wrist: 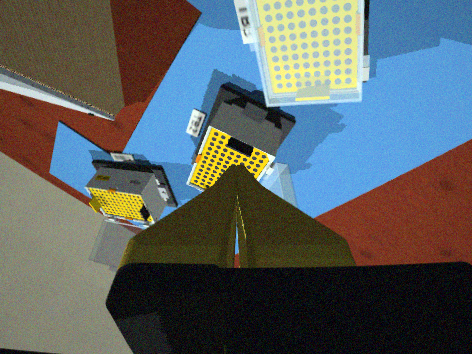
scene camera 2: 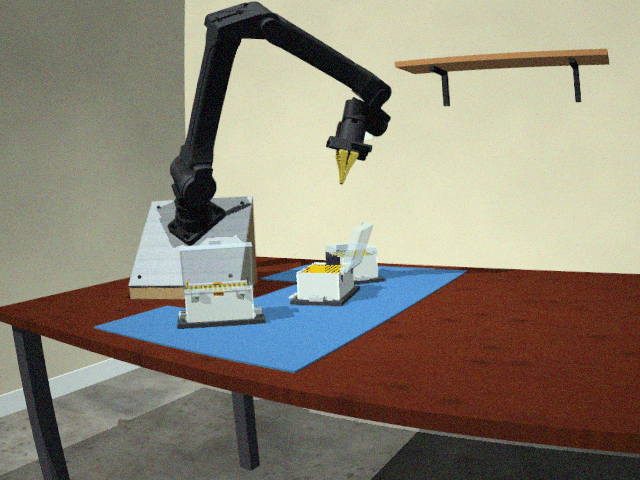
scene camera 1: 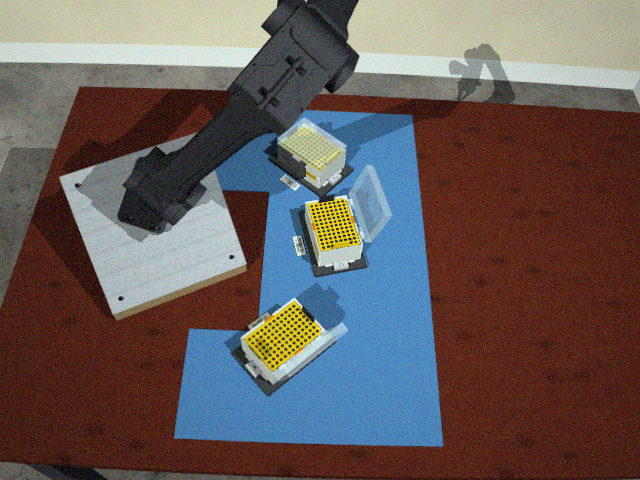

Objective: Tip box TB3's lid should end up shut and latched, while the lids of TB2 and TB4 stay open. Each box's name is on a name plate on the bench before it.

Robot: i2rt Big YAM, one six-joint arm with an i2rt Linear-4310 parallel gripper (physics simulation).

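Places are measured from the arm's base along level axes (x back, y left, z down), in millimetres.
Pixels of known places: gripper, fingertip midpoint: point(wrist: 236, 176) point(scene camera 2: 341, 184); arm's base, link origin: point(scene camera 2: 197, 222) point(scene camera 1: 150, 195).
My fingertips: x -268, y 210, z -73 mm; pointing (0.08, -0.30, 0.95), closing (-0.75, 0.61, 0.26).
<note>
Ahead of a thing's pixels: the offset from my fingertips to its middle. "pt": to the spot under its first point. Level surfaces: height alone.
Box TB3 @(dx +1, dy +11, dz +185 mm) point(scene camera 1: 324, 173) point(scene camera 2: 368, 268) point(wrist: 312, 50) stands at the back of the mat. Its clear lid @(pt dx -1, dy +38, dz +147 mm) point(scene camera 1: 310, 135) lies down over the yellow rack; whether it is latched I cannot tell. Box TB2 @(dx -65, dy -171, dz +159 mm) point(scene camera 1: 333, 224) point(scene camera 2: 323, 284) point(wrist: 212, 160) is in the middle, its lid @(dx -128, dy -151, dz +119 mm) point(scene camera 1: 371, 204) point(scene camera 2: 360, 242) point(wrist: 283, 182) standing open. Box TB4 @(dx +5, dy -414, dz +159 mm) point(scene camera 1: 281, 335) point(scene camera 2: 219, 307) point(wrist: 120, 205) is nearest scene camera 2, its lid @(pt dx -54, dy -468, dz +109 mm) point(scene camera 2: 217, 263) point(wrist: 107, 242) upright and open. My gripper point(scene camera 2: 341, 182) point(wrist: 236, 176) is shut and empty, high above the boxes; the arm hides it in scene camera 1.
The arm's base stands on a tilted white board point(scene camera 1: 170, 268) point(scene camera 2: 155, 258). Name plates @(pt dx +34, dy -31, dz +222 mm) point(scene camera 1: 290, 181) @(pt dx -2, dy -192, dz +222 mm) point(scene camera 1: 299, 245) point(wrist: 195, 123) lie beside the boxes on the blue mat @(dz +224 mm) point(scene camera 1: 382, 387) point(scene camera 2: 289, 351). A wooden shelf point(scene camera 2: 501, 60) is on the wall.
</note>
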